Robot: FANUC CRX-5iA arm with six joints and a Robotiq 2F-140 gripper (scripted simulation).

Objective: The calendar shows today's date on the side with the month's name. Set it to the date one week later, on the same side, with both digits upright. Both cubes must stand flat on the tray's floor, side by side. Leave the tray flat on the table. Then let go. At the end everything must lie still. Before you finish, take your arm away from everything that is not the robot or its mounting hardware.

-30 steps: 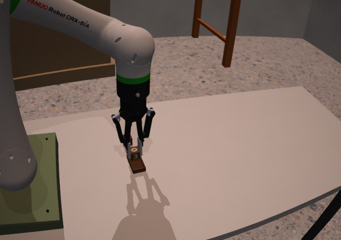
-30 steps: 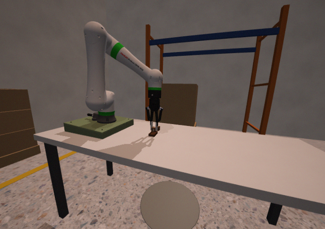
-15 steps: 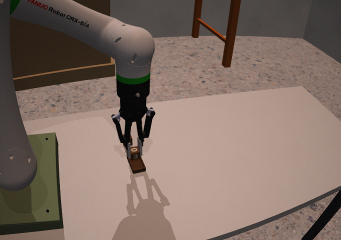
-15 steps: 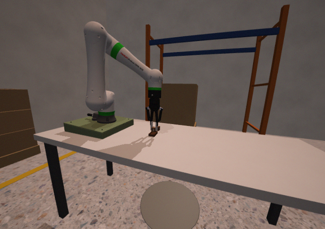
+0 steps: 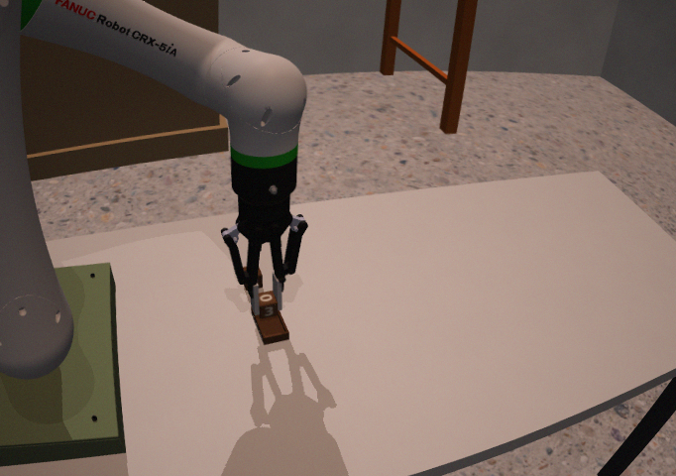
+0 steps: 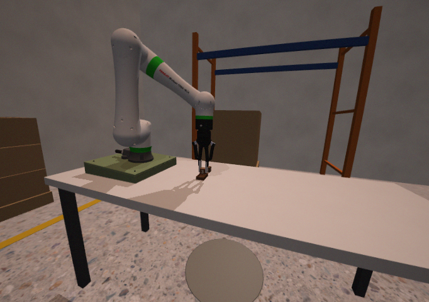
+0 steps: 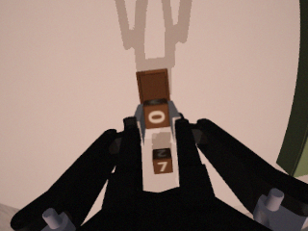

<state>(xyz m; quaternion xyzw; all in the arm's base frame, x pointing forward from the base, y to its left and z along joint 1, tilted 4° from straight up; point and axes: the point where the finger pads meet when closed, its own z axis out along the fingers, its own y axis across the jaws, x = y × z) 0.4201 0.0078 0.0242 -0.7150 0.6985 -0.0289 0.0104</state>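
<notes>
Now: hand 50 mm above the brown tray and 20 mm to the left of it.
</notes>
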